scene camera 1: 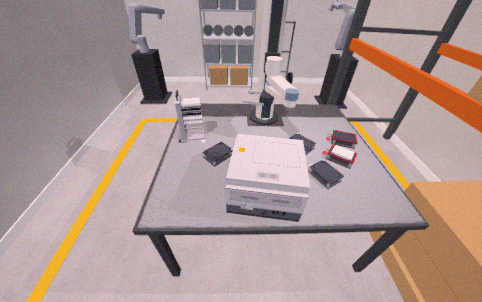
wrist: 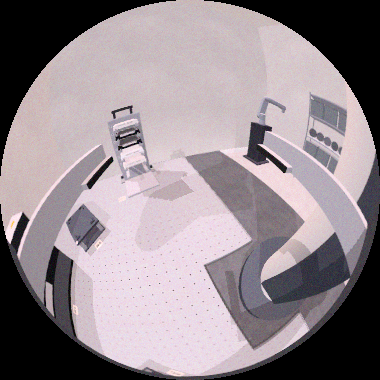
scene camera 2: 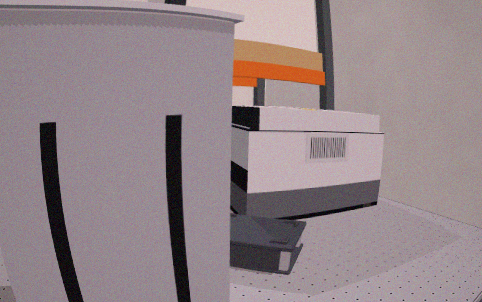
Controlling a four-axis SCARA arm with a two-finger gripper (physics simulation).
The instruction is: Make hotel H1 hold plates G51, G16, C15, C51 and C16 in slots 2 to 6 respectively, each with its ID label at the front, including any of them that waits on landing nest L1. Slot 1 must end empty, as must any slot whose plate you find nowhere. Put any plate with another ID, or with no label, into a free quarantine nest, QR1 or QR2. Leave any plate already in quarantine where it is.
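Places are measured from the arm's base along level axes (x ahead, y left, z up), in centimetres.
Where they show: gripper, fingertip midpoint: [scene camera 1: 245, 96] [wrist: 183, 138]; arm's base, link origin: [scene camera 1: 263, 117] [wrist: 280, 277].
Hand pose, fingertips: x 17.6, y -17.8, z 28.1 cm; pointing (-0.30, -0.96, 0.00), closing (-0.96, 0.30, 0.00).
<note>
Things, the pixels of their top centre, and the offset from my fingertips. "*": a spot on its surface instead.
- red quarantine nest, surface spot: [scene camera 1: 328, 154] * dx +38.2, dy +54.1, dz -22.5 cm
- red nest, surface spot: [scene camera 1: 355, 140] * dx +23.5, dy +79.5, dz -22.1 cm
- large white machine, top centre: [scene camera 2: 294, 107] [scene camera 1: 268, 156] dx +62.2, dy +9.0, dz -2.7 cm
- grey panel, surface spot: [scene camera 2: 110, 150] * dx +11.3, dy -47.2, dz -4.1 cm
Hotel H1 [scene camera 1: 181, 120] [wrist: 114, 145] stands at the table's back left. Several plates are stacked in it: a white plate [wrist: 126, 124] at the top, two dark plates below it, then white plates, the lowest of them [wrist: 133, 160] above the base. Their labels are too small to read. My gripper [scene camera 1: 247, 97] [wrist: 183, 138] is open and empty beside the arm's base, well apart from the hotel. A red quarantine nest [scene camera 1: 328, 154] holds a white plate [scene camera 1: 343, 152]. Another red nest [scene camera 1: 355, 140] behind it holds a dark block. Landing nest L1 cannot be made out.
A large white machine [scene camera 1: 267, 165] [scene camera 2: 315, 170] stands mid-table. Dark blocks lie around it: one on the left [scene camera 1: 218, 152] [scene camera 2: 265, 245] [wrist: 84, 224], one behind [scene camera 1: 305, 142], one on the right [scene camera 1: 326, 173]. A grey panel [scene camera 2: 110, 150] hides the left of the second scene view.
</note>
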